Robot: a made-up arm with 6 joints.
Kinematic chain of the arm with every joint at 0, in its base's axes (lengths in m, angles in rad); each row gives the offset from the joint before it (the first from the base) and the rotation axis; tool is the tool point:
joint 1: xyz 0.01 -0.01 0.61 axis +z
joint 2: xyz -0.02 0 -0.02 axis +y
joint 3: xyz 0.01 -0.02 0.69 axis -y
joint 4: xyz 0.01 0 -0.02 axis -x
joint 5: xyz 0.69 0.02 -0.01 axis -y
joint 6: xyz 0 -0.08 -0.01 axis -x
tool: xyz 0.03 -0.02 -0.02
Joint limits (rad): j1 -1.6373..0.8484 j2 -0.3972..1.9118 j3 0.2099..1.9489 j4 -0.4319..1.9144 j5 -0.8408..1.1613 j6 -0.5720..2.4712
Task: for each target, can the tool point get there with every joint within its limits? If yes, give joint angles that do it. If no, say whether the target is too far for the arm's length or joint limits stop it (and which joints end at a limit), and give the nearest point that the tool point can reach.
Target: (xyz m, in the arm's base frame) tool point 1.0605 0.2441 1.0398
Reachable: yes | joints 0.3152 0.5583 0.4242 -0.1249 -0.3677 2.1751
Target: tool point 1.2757 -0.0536 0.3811
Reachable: yes | joints 0.0266 1.2882 0.6544 1.2569 0.0218 0.2960
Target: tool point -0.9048 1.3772 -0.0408
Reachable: no: too far | nearest point 0.4063 0.4795 -0.3084 | short by 1.611 m
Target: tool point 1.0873 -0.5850 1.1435
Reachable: yes | joints -0.4327 0.8394 0.9073 0.8633 0.6645 1.1228
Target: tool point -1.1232 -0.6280 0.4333
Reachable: no: joint limits stop it (at a limit: joint 1, joint 3, joint 5) | nearest point -0.1727 -1.0192 0.3613 | short by 1.030 m
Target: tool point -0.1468 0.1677 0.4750
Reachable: no: joint limits stop it (at a limit: joint 1, joint 2, joint 3, joint 4, joint 5, joint 6) | nearest point 0.3412 0.2813 -0.3232 | short by 0.942 m
